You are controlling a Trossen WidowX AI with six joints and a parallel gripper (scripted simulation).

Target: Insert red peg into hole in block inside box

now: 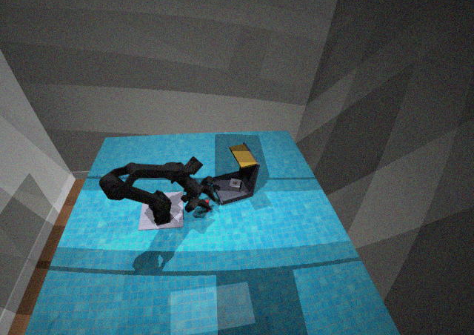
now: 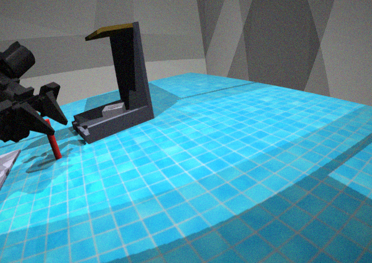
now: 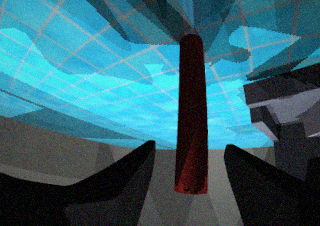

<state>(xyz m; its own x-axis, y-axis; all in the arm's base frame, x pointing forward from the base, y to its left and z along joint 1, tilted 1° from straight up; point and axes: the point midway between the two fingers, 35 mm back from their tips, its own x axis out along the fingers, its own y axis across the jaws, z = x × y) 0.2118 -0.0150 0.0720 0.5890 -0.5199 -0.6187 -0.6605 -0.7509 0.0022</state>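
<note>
Right now the red peg is 2 cm behind my gripper tip, 2 cm to the left of it and 2 cm below it. From my gripper tip the other things lie so: box back wall (21 cm ahead, 11 cm to the left, 6 cm above); box floor (13 cm ahead, 11 cm to the left, 6 cm below); yellow-topped roof (17 cm ahead, 11 cm to the left, 16 cm above).
</note>
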